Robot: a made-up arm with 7 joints.
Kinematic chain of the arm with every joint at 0, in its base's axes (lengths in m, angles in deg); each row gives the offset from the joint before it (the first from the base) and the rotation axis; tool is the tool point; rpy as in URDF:
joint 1: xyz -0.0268 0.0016 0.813 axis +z
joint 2: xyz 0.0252 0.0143 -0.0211 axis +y
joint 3: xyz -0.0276 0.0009 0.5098 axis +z
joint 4: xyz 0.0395 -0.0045 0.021 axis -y
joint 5: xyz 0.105 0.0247 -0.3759 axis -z
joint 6: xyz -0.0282 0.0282 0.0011 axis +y
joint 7: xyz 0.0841 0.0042 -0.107 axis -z
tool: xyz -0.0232 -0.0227 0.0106 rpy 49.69 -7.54 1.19
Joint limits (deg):
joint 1: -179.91..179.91
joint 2: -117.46..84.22
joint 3: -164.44..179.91
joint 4: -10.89..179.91
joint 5: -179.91..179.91
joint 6: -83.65..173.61
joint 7: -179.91..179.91
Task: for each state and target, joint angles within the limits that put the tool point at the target. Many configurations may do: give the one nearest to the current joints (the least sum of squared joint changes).
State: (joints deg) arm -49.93 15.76 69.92 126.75 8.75 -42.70 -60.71
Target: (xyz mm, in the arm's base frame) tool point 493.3 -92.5 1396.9
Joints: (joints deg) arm -57.20 15.89 64.15 80.35 14.57 -58.95 -59.71
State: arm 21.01 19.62 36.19 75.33 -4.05 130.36 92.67
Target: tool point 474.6 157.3 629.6
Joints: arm 2.15 66.00 11.62 72.92 -12.76 120.68 93.80
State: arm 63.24 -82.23 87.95 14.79 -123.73 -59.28 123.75
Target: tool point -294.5 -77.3 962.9
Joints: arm 70.58 -57.74 61.78 33.36 -135.38 -70.53 124.29
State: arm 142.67 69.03 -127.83 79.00 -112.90 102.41 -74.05
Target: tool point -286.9 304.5 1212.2
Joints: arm 171.15 84.22 -125.89 46.02 -97.73 111.40 -72.11
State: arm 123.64 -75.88 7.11 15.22 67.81 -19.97 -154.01
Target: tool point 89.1 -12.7 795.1
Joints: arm 114.79 -98.96 -16.62 -10.89 101.53 -17.90 -144.36
